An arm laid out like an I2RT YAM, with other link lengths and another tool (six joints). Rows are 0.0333 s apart.
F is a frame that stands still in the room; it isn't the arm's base.
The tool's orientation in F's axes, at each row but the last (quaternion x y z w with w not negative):
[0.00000, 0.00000, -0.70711, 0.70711]
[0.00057, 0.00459, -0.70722, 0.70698]
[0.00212, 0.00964, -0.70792, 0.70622]
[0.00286, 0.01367, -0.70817, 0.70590]
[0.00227, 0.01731, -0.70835, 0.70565]
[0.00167, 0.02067, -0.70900, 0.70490]
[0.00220, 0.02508, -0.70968, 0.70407]
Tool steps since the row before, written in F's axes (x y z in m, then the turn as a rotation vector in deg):
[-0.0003, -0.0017, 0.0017, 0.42, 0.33, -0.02]
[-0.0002, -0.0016, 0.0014, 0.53, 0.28, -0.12]
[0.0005, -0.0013, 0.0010, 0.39, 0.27, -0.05]
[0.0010, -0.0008, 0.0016, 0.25, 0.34, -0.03]
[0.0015, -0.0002, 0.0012, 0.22, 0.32, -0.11]
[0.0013, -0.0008, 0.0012, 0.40, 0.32, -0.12]
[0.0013, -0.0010, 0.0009, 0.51, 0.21, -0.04]
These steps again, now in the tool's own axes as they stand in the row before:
[0.0017, -0.0003, 0.0017, -0.33, 0.42, -0.02]
[0.0016, -0.0002, 0.0014, -0.28, 0.53, -0.12]
[0.0013, 0.0005, 0.0010, -0.27, 0.39, -0.05]
[0.0008, 0.0010, 0.0016, -0.34, 0.25, -0.03]
[0.0002, 0.0015, 0.0012, -0.32, 0.22, -0.11]
[0.0008, 0.0013, 0.0013, -0.32, 0.40, -0.12]
[0.0010, 0.0013, 0.0010, -0.21, 0.51, -0.03]

